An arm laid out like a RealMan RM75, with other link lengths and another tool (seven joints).
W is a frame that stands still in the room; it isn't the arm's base.
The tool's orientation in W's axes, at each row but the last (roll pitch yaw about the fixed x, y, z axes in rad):
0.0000, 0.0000, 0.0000
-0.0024, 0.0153, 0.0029
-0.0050, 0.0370, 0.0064
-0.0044, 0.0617, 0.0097
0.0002, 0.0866, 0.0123
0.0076, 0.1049, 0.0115
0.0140, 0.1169, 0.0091
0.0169, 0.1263, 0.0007
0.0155, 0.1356, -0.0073
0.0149, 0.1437, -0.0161
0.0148, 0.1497, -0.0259
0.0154, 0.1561, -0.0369
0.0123, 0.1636, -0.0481
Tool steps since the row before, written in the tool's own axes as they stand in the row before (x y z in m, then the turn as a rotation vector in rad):
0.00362, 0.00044, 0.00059, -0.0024, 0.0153, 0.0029
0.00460, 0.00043, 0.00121, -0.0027, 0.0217, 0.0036
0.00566, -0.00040, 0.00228, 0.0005, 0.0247, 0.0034
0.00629, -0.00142, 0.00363, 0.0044, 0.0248, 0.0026
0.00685, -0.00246, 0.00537, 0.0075, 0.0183, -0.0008
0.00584, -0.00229, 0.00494, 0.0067, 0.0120, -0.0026
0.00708, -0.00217, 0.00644, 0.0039, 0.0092, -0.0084
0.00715, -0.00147, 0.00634, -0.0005, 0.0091, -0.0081
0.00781, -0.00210, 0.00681, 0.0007, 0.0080, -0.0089
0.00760, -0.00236, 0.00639, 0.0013, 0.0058, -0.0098
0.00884, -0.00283, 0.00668, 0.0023, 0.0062, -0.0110
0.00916, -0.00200, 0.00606, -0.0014, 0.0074, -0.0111
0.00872, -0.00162, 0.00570, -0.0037, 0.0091, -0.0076
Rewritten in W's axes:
0.00362, 0.00044, 0.00059, -0.0024, 0.0153, 0.0029
0.00462, 0.00045, 0.00114, -0.0027, 0.0217, 0.0036
0.00574, -0.00035, 0.00207, 0.0005, 0.0247, 0.0033
0.00652, -0.00134, 0.00324, 0.0043, 0.0249, 0.0022
0.00732, -0.00237, 0.00476, 0.0072, 0.0184, -0.0014
0.00635, -0.00225, 0.00428, 0.0063, 0.0121, -0.0032
0.00780, -0.00219, 0.00554, 0.0028, 0.0093, -0.0087
0.00789, -0.00157, 0.00536, -0.0015, 0.0092, -0.0078
0.00864, -0.00227, 0.00566, -0.0004, 0.0081, -0.0088
0.00839, -0.00259, 0.00520, 0.0000, 0.0059, -0.0098
0.00965, -0.00318, 0.00524, 0.0008, 0.0063, -0.0111
0.00990, -0.00246, 0.00453, -0.0028, 0.0077, -0.0106
0.00944, -0.00215, 0.00418, -0.0044, 0.0094, -0.0068

